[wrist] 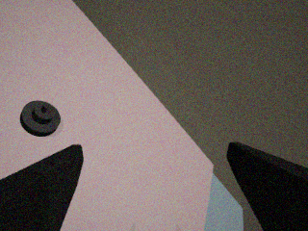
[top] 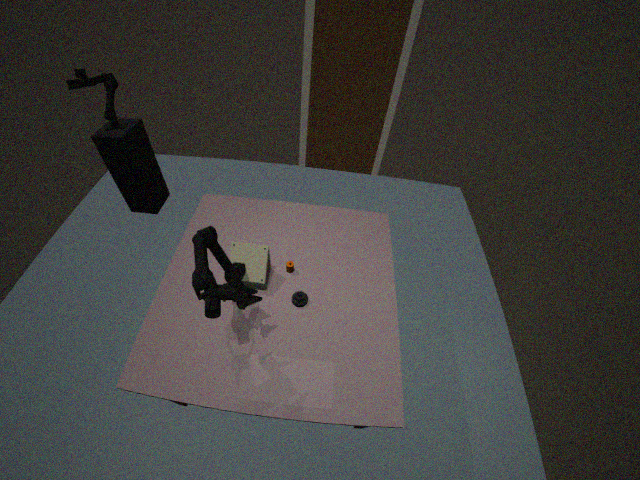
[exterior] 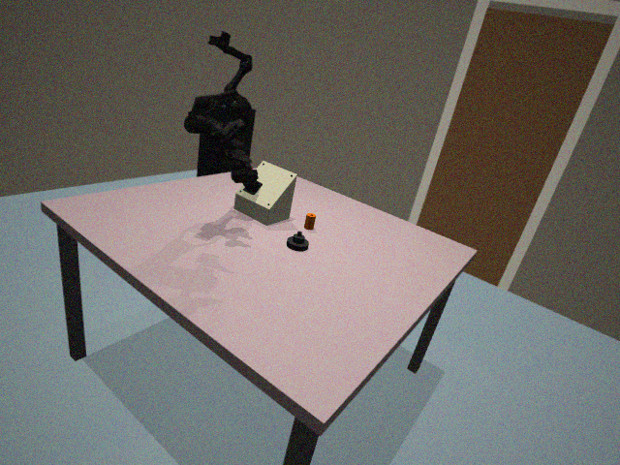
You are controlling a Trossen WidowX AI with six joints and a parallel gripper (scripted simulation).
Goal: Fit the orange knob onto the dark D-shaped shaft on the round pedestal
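Now: gripper tip 7 cm short of the orange knob, 34 cm to the right of it and 29 cm above it. Round my gripper tip: dark round pedestal: 15 cm ahead, 16 cm to the left, 29 cm below.
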